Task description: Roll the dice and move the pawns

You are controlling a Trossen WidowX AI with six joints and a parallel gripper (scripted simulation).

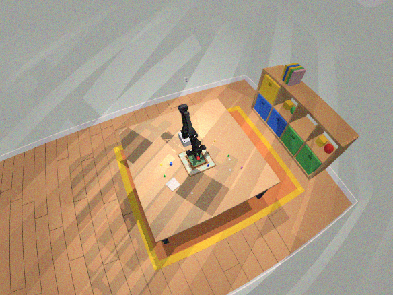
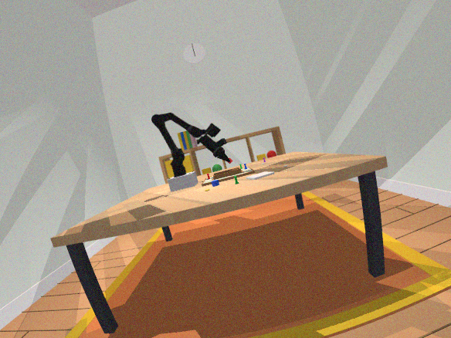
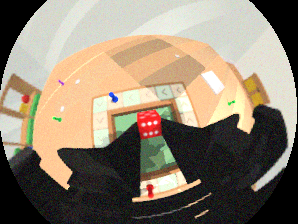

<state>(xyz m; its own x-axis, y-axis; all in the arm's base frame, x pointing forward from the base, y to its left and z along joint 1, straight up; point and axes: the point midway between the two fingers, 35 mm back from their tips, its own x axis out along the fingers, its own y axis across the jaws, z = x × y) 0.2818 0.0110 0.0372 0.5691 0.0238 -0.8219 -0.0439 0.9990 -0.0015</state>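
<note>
The blue die is 8 cm behind my gripper tip, 25 cm to the right of it and 7 cm below it. From my gripper tip the other things lie so: green-floored tray 3 cm behind, 8 cm below; blue pawn 8 cm ahead, 7 cm to the left, 6 cm below; red die right at my gripper tip.
</note>
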